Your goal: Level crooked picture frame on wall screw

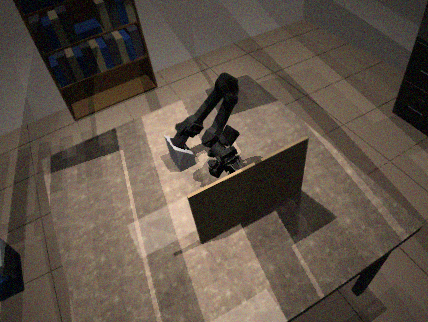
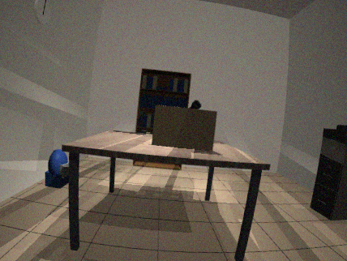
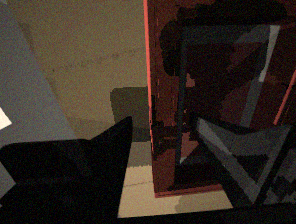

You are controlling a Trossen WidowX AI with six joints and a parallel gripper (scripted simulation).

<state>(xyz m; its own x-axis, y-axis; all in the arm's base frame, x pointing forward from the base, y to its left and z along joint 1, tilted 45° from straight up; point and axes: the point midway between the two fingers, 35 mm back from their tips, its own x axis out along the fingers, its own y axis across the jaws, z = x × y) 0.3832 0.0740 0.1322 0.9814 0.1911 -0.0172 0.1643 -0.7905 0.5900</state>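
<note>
Now: gripper tip 1 cm to the right of the picture frame and 5 cm above it. The rest, counted from my gripper tip: wall panel 1 cm ahead, 2 cm to the left, 6 cm below.
</note>
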